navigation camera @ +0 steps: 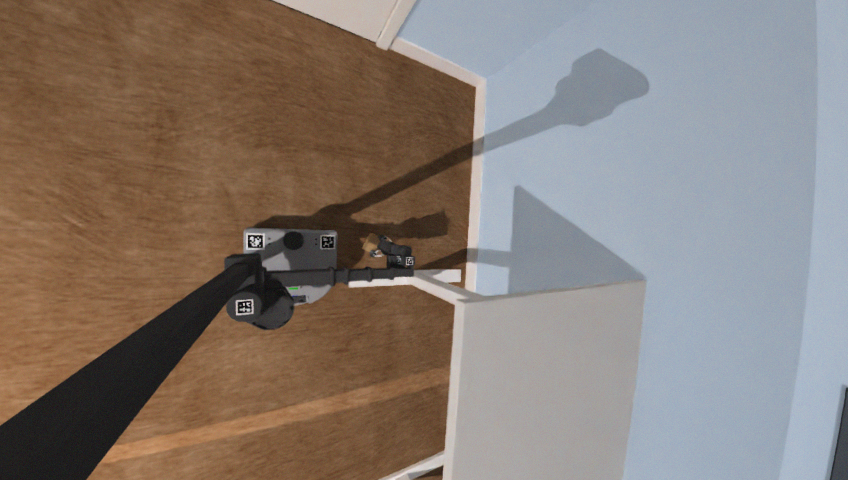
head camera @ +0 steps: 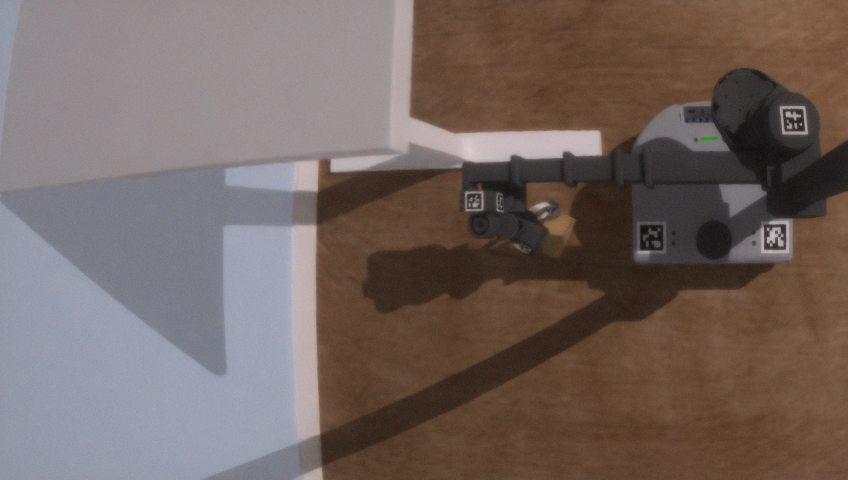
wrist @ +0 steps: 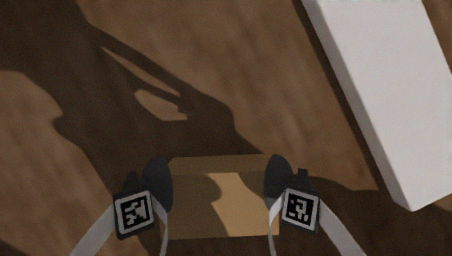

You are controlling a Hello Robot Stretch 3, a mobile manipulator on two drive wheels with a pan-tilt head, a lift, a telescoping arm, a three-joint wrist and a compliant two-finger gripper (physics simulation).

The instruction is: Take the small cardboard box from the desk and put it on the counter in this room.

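Note:
The small cardboard box (head camera: 562,230) (navigation camera: 370,243) (wrist: 240,205) is low over or on the wooden floor, beside the desk's white foot; the views do not settle whether it touches the floor. My gripper (head camera: 540,229) (navigation camera: 380,246) (wrist: 218,173) points down at it and is shut on it, with one dark fingertip pad against each side in the wrist view. The box's lower part is cut by shadow, and my wrist hides part of it in the head view. The desk (head camera: 208,77) (navigation camera: 547,368) has a pale grey top. The counter does not show in these views.
The desk's white foot (head camera: 535,141) (navigation camera: 443,276) (wrist: 390,100) lies along the floor beside the box, beneath my extended arm. My base (head camera: 684,208) (navigation camera: 291,255) stands close to the box on the other side. A blue wall (head camera: 119,416) (navigation camera: 714,208) rises beyond the desk.

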